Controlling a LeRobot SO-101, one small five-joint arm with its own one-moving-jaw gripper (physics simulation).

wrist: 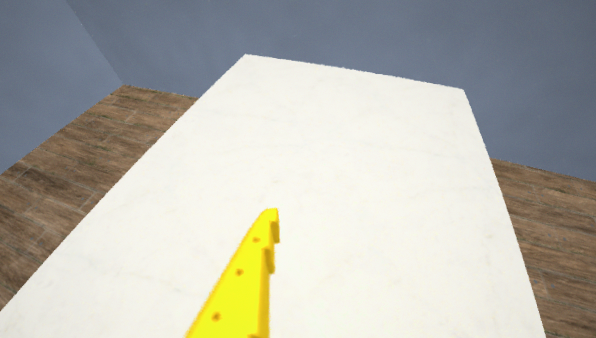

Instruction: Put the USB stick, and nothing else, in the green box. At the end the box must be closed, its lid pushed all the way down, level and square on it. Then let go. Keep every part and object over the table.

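Frame: origin at the arm's base, x ahead, y left, z up, level; metres.
Seen in the pictures: hand, its tool point: (278, 220).
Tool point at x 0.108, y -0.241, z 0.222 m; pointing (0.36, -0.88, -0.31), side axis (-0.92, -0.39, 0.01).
Note:
A point is followed by its place in that frame.
My gripper shows in the wrist view as one yellow notched jaw (272, 212) @(x 0.110, y -0.241, z 0.226 m), pointing up from the bottom centre over the white table top. The moving jaw has swung out of the picture, so the gripper is fully open, with no object against the visible jaw. The USB stick, the green box and its lid do not show in the wrist view.
The white table top (350, 175) @(x 0.063, y -0.437, z 0.000 m) runs away from me to a far edge. Its left and right edges also show. Brown wooden floor (95, 145) lies beyond it on both sides, and a blue-grey wall (350, 30) stands behind.

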